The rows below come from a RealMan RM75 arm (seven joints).
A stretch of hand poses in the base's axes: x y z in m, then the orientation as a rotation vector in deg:
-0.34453, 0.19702, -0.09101, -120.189, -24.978, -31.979
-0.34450, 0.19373, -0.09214, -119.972, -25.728, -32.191
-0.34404, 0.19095, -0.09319, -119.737, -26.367, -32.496
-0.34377, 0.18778, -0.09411, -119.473, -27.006, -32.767
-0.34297, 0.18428, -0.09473, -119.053, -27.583, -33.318
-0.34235, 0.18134, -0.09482, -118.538, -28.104, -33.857
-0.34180, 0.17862, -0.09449, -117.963, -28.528, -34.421
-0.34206, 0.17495, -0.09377, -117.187, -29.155, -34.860
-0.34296, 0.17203, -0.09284, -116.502, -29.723, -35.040
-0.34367, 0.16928, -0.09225, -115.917, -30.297, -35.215
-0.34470, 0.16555, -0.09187, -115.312, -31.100, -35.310
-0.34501, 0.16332, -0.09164, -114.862, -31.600, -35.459
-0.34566, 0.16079, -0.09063, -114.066, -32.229, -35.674
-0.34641, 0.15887, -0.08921, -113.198, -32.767, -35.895
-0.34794, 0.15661, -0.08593, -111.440, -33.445, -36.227
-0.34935, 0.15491, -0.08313, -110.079, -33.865, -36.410
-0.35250, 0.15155, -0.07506, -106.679, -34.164, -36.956
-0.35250, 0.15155, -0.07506, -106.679, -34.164, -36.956
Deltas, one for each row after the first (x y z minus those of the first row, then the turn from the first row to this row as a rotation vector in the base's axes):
0.00003, -0.00329, -0.00113, -0.027, -0.455, 0.468
0.00049, -0.00607, -0.00218, -0.007, -0.936, 0.831
0.00076, -0.00924, -0.00310, 0.038, -1.396, 1.215
0.00156, -0.01274, -0.00372, 0.240, -2.043, 1.492
0.00218, -0.01568, -0.00381, 0.545, -2.669, 1.765
0.00273, -0.01840, -0.00348, 0.932, -3.281, 1.983
0.00247, -0.02207, -0.00276, 1.440, -3.900, 2.442
0.00157, -0.02499, -0.00183, 1.886, -4.306, 2.943
0.00086, -0.02774, -0.00124, 2.234, -4.705, 3.419
-0.00017, -0.03147, -0.00086, 2.524, -5.139, 4.084
-0.00048, -0.03370, -0.00063, 2.767, -5.481, 4.483
-0.00113, -0.03623, 0.00038, 3.282, -5.954, 5.044
-0.00188, -0.03815, 0.00180, 3.890, -6.406, 5.566
-0.00341, -0.04041, 0.00508, 5.261, -7.082, 6.407
-0.00482, -0.04211, 0.00788, 6.357, -7.517, 7.022
-0.00797, -0.04547, 0.01595, 9.346, -8.394, 8.036
-0.00797, -0.04547, 0.01595, 9.346, -8.394, 8.036

